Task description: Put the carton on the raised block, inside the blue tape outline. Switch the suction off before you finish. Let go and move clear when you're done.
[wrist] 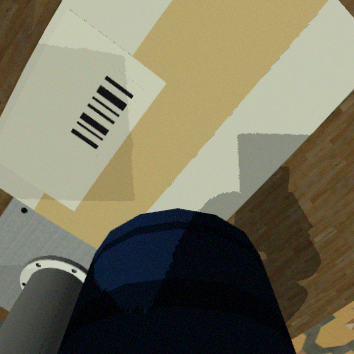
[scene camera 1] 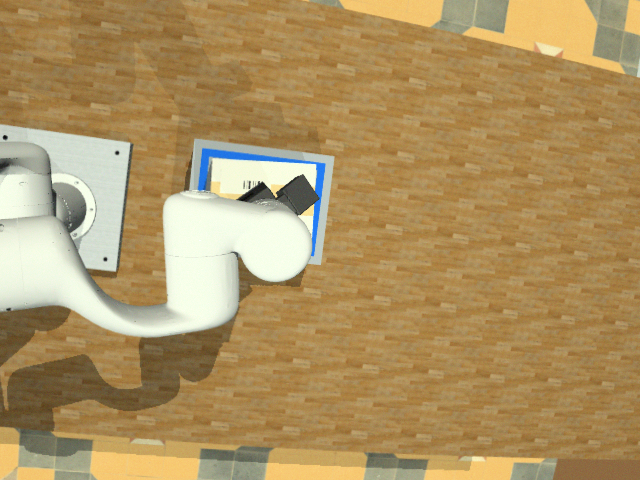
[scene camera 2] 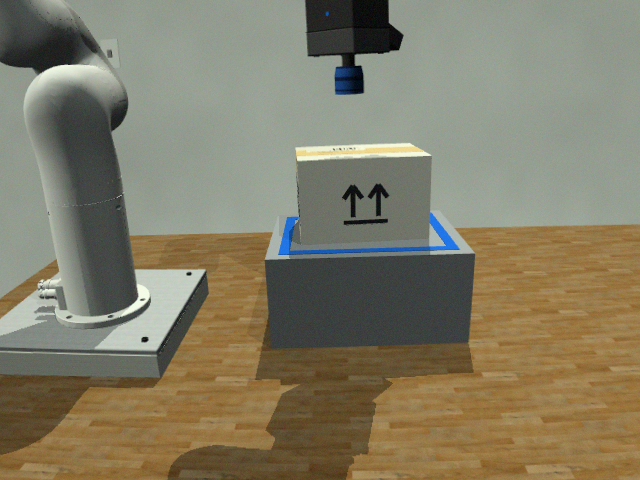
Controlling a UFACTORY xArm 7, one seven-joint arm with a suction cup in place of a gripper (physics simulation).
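Frame: origin at the arm's base, x ahead, y left, z up, level; centimetres.
Where they show: hand, its tool point: (wrist: pixel 176 280) (scene camera 2: pixel 349 93); arm's base, origin of its link: (wrist: pixel 59 285) (scene camera 1: pixel 61 207) (scene camera 2: pixel 104 307).
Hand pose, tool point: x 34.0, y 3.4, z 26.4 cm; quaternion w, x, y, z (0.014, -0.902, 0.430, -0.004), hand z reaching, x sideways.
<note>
Each offset is from my tool point to the top centre of the thing. Level surfaces: height alone.
A white carton @(dx +1.2, dy +1.9, dz -7.6 cm) (scene camera 1: pixel 263 170) (scene camera 2: pixel 364 198) (wrist: pixel 200 100) with a tan tape strip and a barcode label stands upright on the grey raised block @(dx +1.7, dy +0.4, dz -18.3 cm) (scene camera 1: pixel 327 206) (scene camera 2: pixel 369 299). In scene camera 2 it sits inside the blue tape outline (scene camera 1: pixel 321 178) (scene camera 2: pixel 369 251), with tape showing in front and at both sides. In scene camera 1 the arm hides part of the carton and outline. My suction cup (scene camera 2: pixel 349 94) is blue and hangs well above the carton's top, with a clear gap and nothing on it. The cup also fills the bottom of the wrist view (wrist: pixel 177 212).
The arm's base stands on a silvery plate (scene camera 1: pixel 111 206) (scene camera 2: pixel 186 289) (wrist: pixel 20 235) to the left of the block, with a gap between them. A pale wall (scene camera 2: pixel 516 129) stands behind the wooden table @(dz -30.4 cm) (scene camera 1: pixel 439 258) (scene camera 2: pixel 558 335). The arm's shadow falls across the table.
</note>
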